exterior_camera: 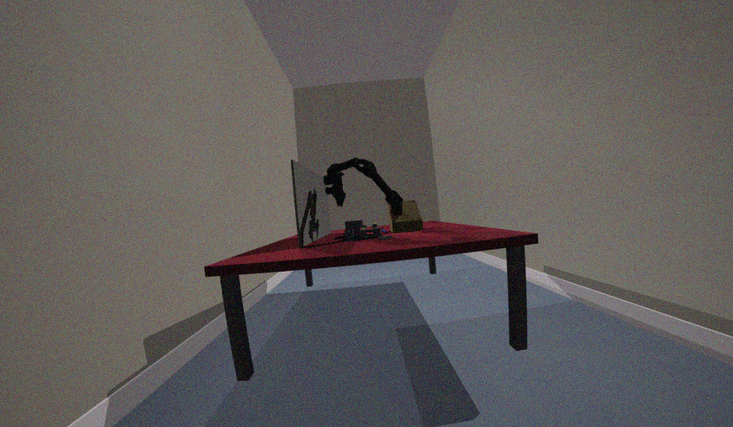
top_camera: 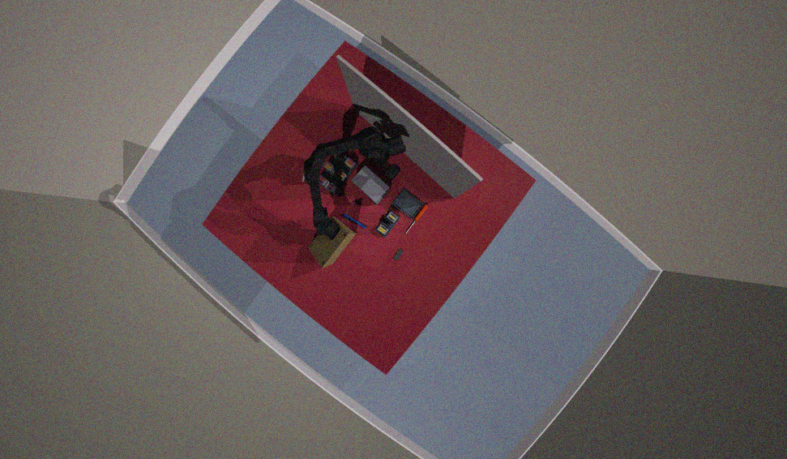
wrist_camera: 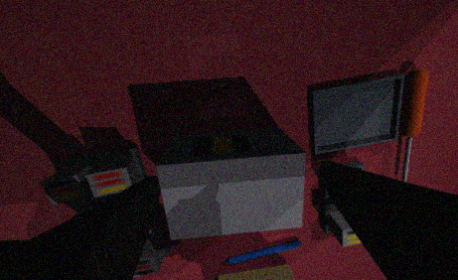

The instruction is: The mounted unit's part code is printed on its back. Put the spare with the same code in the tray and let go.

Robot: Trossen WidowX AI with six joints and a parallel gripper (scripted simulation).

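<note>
The grey spare block lies 170 mm to the right of my gripper tip, 160 mm below it and 150 mm behind it. From my gripper tip the other things lie so: blue pen 280 mm behind, 190 mm below, 30 mm to the right; flat grey tray 200 mm below, 190 mm to the right, 40 mm behind; upright white panel 160 mm ahead, 30 mm above, 10 mm to the right.
</note>
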